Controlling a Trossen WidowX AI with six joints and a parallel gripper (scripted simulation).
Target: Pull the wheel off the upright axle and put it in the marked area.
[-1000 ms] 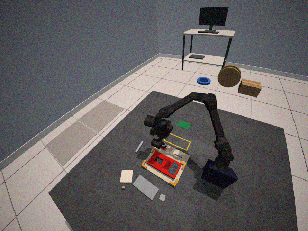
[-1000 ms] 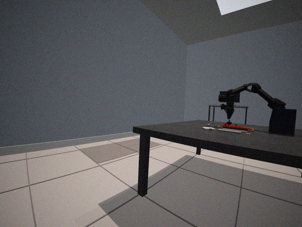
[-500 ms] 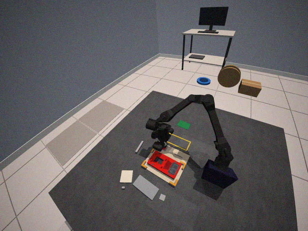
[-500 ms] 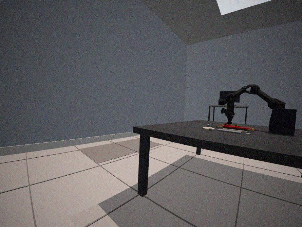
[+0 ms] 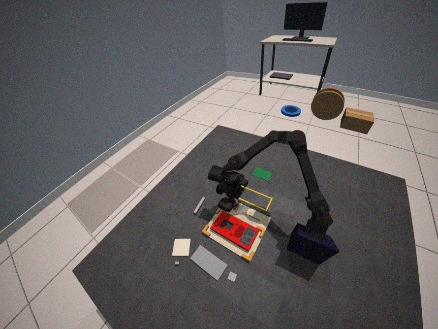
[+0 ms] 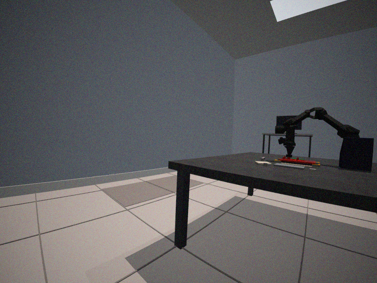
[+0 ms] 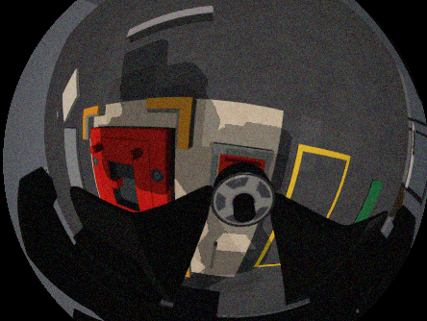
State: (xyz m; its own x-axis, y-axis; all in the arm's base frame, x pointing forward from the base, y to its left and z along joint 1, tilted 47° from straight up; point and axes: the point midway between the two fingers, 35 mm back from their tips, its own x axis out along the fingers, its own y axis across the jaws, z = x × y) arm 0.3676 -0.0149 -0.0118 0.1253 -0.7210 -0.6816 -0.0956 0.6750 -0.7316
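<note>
The wheel lies right at my gripper tip. Also, from my gripper tip: grey bar: 15 cm ahead, 10 cm to the left, 3 cm below; then upright axle: right at my gripper tip; then green patch: 27 cm to the right, 4 cm below, 1 cm behind.
</note>
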